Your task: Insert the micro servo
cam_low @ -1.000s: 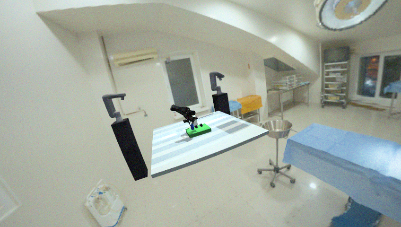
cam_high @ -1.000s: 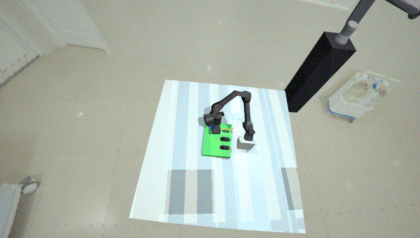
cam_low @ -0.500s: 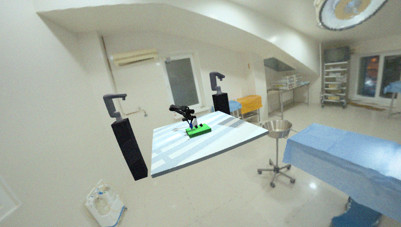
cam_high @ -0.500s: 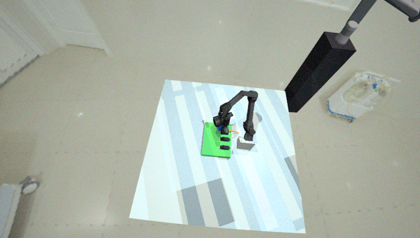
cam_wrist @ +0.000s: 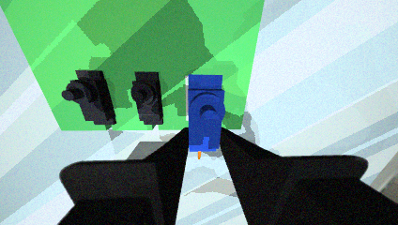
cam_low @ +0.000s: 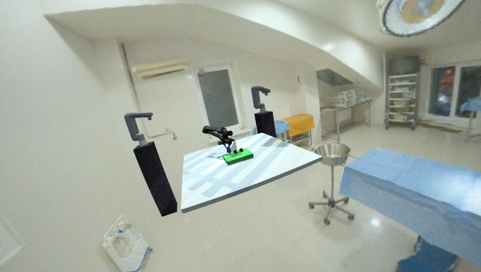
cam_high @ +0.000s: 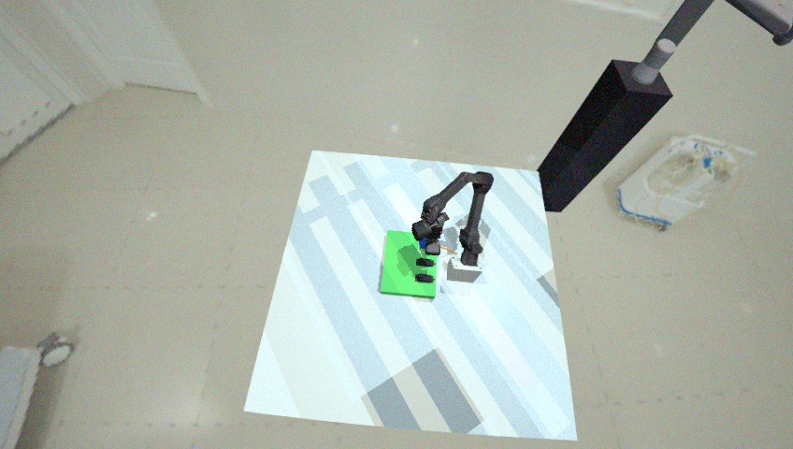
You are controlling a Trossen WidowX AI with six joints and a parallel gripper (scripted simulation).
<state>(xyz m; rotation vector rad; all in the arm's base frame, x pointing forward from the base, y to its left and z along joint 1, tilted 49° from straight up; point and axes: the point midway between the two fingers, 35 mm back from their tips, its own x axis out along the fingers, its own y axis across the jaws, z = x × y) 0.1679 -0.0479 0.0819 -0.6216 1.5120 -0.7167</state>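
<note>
My gripper tip is now 130 mm short of the green deck, 90 mm above it and 70 mm to the right of it.
</note>
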